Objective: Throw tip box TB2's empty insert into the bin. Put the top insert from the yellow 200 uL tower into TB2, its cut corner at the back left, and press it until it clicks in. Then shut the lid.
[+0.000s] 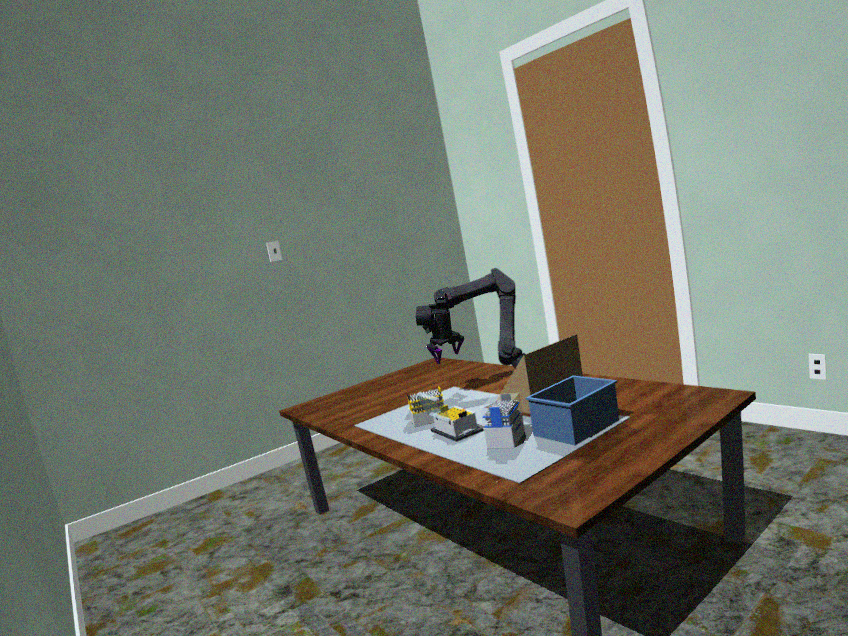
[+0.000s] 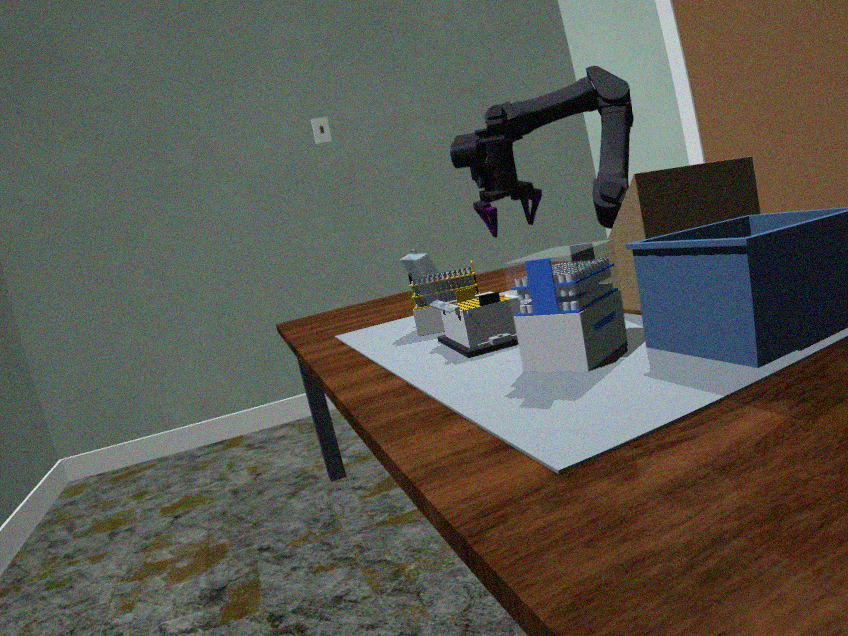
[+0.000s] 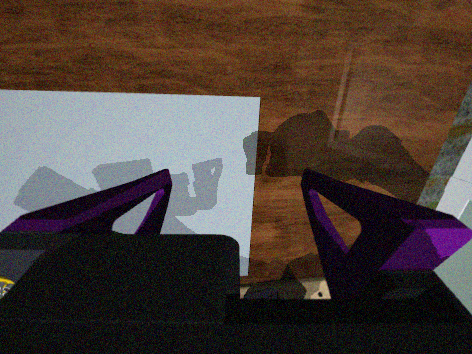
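The yellow tower stands at the mat's left, rows of tips over a pale base. Right of it a pale box with a yellow insert, apparently TB2, sits on a dark base; a small black block shows on its top. No label is readable, and its lid and cut corner are unclear. The blue bin stands at the right; its floor is hidden. My gripper is open and empty, high above the table behind the boxes.
A blue tower stands between the pale box and the bin. A brown upright panel stands behind the bin. The pale mat lies on the wooden table.
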